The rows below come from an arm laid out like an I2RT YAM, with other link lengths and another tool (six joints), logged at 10 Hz.
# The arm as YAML. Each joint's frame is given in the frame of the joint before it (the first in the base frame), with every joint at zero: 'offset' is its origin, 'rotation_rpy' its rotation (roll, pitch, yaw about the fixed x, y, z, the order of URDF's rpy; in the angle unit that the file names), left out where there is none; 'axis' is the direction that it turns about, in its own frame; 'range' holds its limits. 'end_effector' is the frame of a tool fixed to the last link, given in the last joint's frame.
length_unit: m
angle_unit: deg
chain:
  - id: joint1
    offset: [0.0, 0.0, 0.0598]
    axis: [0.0, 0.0, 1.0]
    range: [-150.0, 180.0]
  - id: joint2
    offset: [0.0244, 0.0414, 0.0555]
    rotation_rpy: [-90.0, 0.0, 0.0]
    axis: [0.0, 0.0, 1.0]
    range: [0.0, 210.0]
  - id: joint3
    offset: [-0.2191, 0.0, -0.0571]
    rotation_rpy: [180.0, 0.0, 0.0]
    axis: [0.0, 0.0, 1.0]
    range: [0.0, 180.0]
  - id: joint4
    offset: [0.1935, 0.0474, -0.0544]
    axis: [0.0, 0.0, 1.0]
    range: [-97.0, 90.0]
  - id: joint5
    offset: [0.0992, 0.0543, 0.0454]
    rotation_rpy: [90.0, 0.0, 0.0]
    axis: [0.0, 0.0, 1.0]
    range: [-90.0, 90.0]
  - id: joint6
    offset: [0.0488, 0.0, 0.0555]
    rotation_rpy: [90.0, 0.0, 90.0]
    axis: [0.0, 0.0, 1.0]
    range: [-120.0, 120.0]
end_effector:
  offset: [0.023, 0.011, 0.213]
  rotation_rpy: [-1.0, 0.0, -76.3]
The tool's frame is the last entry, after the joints.
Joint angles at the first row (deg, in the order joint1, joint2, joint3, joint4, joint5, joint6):
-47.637, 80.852, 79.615, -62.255, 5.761, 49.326
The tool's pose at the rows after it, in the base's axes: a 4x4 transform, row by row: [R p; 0 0 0 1], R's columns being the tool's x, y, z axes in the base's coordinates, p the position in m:
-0.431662, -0.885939, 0.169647, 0.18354; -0.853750, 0.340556, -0.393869, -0.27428; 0.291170, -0.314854, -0.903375, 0.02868; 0, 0, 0, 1
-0.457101, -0.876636, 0.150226, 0.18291; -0.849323, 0.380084, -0.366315, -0.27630; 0.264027, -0.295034, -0.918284, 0.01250; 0, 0, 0, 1
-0.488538, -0.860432, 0.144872, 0.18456; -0.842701, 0.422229, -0.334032, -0.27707; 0.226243, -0.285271, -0.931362, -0.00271; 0, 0, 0, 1
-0.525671, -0.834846, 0.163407, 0.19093; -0.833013, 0.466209, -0.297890, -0.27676; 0.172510, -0.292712, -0.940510, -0.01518; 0, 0, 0, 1
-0.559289, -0.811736, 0.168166, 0.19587; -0.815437, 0.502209, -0.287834, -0.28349; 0.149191, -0.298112, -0.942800, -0.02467; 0, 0, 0, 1
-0.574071, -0.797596, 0.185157, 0.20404; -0.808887, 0.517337, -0.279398, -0.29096; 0.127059, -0.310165, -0.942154, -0.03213; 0, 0, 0, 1
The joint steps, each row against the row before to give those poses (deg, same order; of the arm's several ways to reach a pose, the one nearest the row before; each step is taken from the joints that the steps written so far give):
-0.432, 3.096, -0.589, 2.305, 1.676, 1.028
-0.831, 3.150, -0.436, 1.578, -0.521, 1.367
-1.037, 2.976, -0.310, 1.628, -1.329, 1.601
-1.251, 2.569, -0.135, 1.757, -2.542, 1.890
-0.807, 2.757, 0.452, 2.044, -0.813, 1.736
-0.696, 2.652, 0.793, 2.097, -1.288, 0.616

